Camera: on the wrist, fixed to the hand. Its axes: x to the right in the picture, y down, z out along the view.
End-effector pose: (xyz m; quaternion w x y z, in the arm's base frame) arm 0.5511 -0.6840 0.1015 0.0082 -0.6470 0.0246 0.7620
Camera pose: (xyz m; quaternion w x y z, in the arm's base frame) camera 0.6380 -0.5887 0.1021 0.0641 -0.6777 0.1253 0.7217
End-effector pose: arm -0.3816 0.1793 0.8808 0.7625 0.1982 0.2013 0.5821
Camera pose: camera -0.3492 0.1446 0.7609 0.7116 0.2591 0.2989 0.5807
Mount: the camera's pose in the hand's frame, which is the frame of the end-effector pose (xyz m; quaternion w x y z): -0.0166 -0.0990 -0.0810 0.9921 0.1136 0.0489 0.0215
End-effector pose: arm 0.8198 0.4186 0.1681 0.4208 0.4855 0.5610 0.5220
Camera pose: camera 0.7330 0.3895 0.0773 0.3237 0.5160 0.6260 0.4869
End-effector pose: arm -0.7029 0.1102 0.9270 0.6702 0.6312 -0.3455 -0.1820
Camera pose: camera -0.6393 0.1663 0.8298 0.6140 0.7038 -0.3442 -0.0960
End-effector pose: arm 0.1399 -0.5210 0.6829 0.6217 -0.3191 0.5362 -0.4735
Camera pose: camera 0.0374 -0.5310 0.7606 0.6370 -0.2113 0.5154 -0.5329
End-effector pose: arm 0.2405 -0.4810 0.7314 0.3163 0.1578 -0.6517 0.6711
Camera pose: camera 0.3316 -0.4106 0.7896 0.3133 0.1457 -0.5582 0.7543
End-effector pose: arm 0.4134 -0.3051 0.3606 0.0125 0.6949 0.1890 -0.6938
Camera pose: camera 0.4640 -0.1946 0.4039 0.0609 -0.7288 -0.0944 0.6755
